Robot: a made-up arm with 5 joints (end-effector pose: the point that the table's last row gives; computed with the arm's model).
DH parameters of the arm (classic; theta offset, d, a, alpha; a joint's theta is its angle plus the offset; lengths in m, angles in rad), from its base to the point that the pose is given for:
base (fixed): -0.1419 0 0.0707 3.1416
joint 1: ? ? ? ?
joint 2: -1.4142 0 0.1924 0
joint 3: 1.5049 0 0.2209 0
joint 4: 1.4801 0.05 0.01 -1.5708
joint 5: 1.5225 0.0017 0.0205 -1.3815
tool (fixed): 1.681 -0.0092 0 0
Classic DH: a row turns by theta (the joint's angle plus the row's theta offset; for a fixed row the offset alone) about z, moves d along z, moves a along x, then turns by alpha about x.
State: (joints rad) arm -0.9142 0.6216 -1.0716 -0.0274 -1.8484
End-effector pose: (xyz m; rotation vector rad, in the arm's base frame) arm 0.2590 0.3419 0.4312 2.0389 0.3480 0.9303
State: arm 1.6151 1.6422 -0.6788 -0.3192 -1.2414
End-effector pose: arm 0.1089 -0.3293 -0.0213 1.2494 -0.7589 -1.7937
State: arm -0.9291 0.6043 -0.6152 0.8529 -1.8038
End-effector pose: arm 0.2415 0.3270 0.3436 1.2550 1.0143 -0.1328
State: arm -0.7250 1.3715 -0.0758 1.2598 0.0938
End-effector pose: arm 0.2473 0.1860 0.0461 -0.7413 2.2965 0.4528
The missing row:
joint 1: -0.1419 -0.24 0.04 1.5708
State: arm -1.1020 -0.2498 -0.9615 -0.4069 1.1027
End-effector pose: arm 0.0933 0.1069 0.6303 -0.0257 -1.7838 0.0772
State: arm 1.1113 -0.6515 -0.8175 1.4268 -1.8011
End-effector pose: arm 0.1241 0.0256 0.5989 1.4834 -1.2440 -0.8198
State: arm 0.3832 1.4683 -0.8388 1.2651 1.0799
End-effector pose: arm 0.4537 -0.1305 0.0829 -0.1867 1.5971 0.7894
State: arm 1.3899 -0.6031 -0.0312 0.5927 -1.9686
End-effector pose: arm 0.1623 -0.1426 0.5032 1.4642 -1.5777 -0.9320
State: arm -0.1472 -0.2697 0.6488 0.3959 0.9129
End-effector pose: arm 0.2784 0.0510 0.3310 -0.7956 0.5401 0.6438
